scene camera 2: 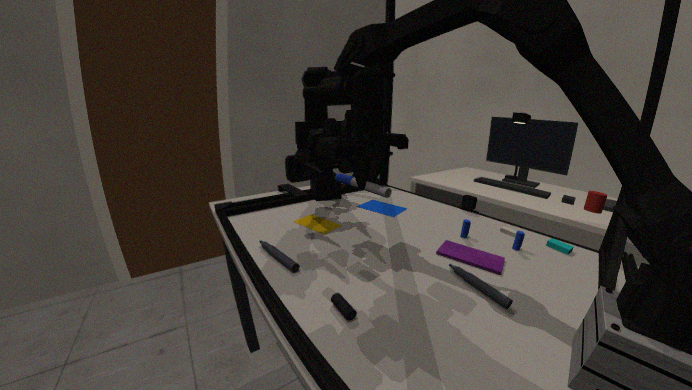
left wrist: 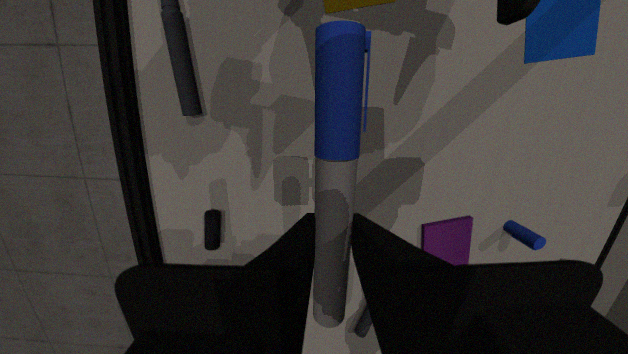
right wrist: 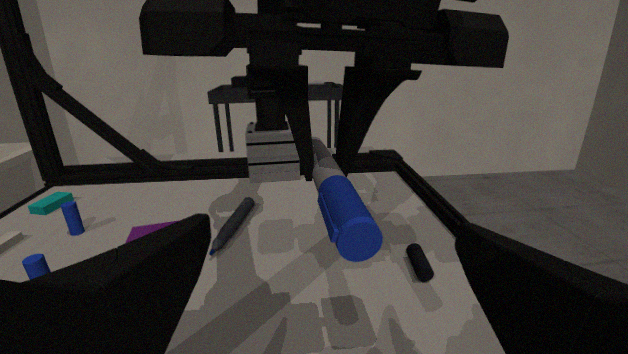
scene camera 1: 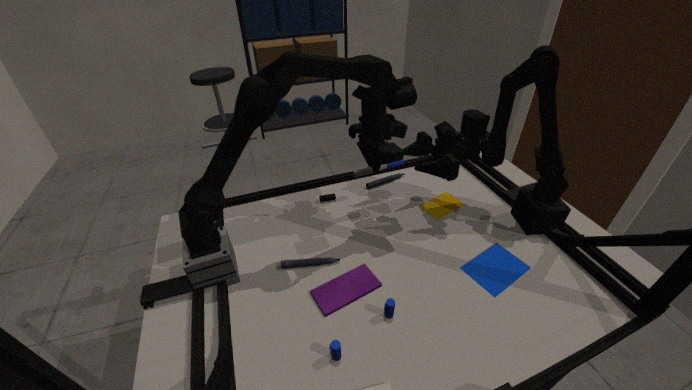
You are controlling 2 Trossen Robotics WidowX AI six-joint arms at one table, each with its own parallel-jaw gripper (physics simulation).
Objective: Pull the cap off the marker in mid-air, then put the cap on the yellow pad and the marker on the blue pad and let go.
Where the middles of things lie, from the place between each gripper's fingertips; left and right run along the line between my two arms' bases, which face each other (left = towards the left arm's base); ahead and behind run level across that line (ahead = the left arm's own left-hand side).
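With my left hand as the reference, the purple block (scene camera 1: 347, 288) is 120 mm to the left of it, 230 mm behind it and 160 mm below it, while the blue pad (scene camera 1: 495, 269) sits 160 mm below that same hand, 250 mm behind it and 250 mm to the right of it.
From my right hand, I find the blue pad 180 mm below, 160 mm to the right and 250 mm behind. The purple block, measured from my right hand too, is 210 mm to the left of it, 180 mm below it and 240 mm behind it.
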